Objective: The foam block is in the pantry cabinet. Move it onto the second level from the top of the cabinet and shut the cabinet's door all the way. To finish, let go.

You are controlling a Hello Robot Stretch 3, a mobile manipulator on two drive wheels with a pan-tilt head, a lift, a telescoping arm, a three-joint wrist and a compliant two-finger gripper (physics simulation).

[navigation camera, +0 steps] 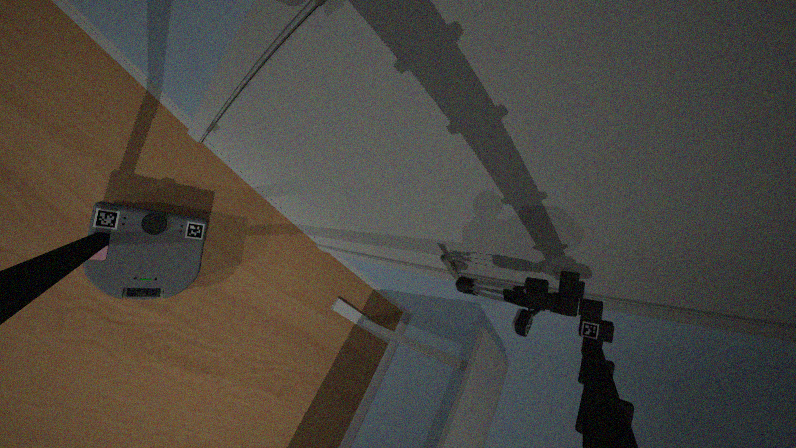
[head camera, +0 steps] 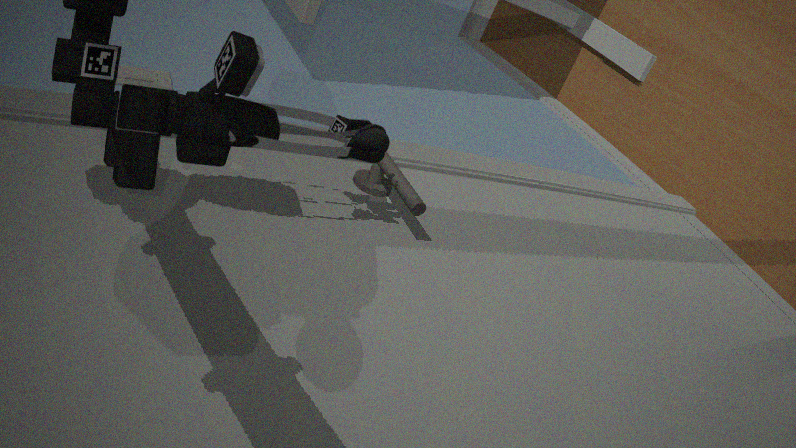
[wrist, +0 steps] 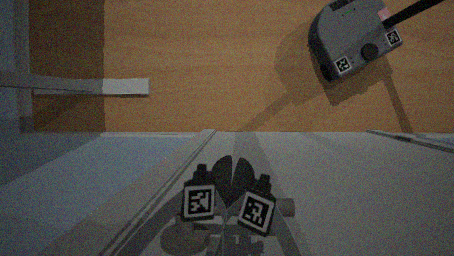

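Pixels of known places: gripper, fingertip midpoint: (navigation camera: 456, 283) (head camera: 386, 143); robot's base, link origin: (navigation camera: 154, 222).
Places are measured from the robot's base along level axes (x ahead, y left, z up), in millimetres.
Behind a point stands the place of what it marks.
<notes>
The large grey panel (head camera: 557, 333) @(z 797, x 162, y -476 mm) (navigation camera: 334, 139) @(z 801, x 271, y -276 mm) (wrist: 350, 190), apparently the cabinet door, carries a round-bar handle (head camera: 404, 186) @(z 930, x 24, y -628 mm) (navigation camera: 450, 266) @(z 932, x 22, y -637 mm) (wrist: 288, 207) near its long grooved edge. Whether the door is fully flush cannot be told. My gripper (head camera: 370, 141) @(z 961, x -21, y -629 mm) (navigation camera: 465, 284) @(z 961, x -21, y -629 mm) (wrist: 233, 174) @(z 961, x -21, y -629 mm) is shut, its two dark fingertips together right at the inner end of the handle. The bar sticks out past the fingertips in the head view and partly shows behind the fingers in the wrist view; nothing is seen pinched between them. The foam block and the shelf levels do not show.
My wheeled base (navigation camera: 150, 264) @(z 159, x -137, y -8 mm) (wrist: 345, 37) stands on the wooden floor (head camera: 696, 139) @(z 0, x -185, y -797 mm) (navigation camera: 267, 356) @(z 0, x -643, y -557 mm) (wrist: 200, 40) beside the panel. A pale bar (head camera: 621, 50) (navigation camera: 348, 310) (wrist: 125, 86) reaches out over the floor from a bluish structure next to the door. The arm's shadow falls across the panel.
</notes>
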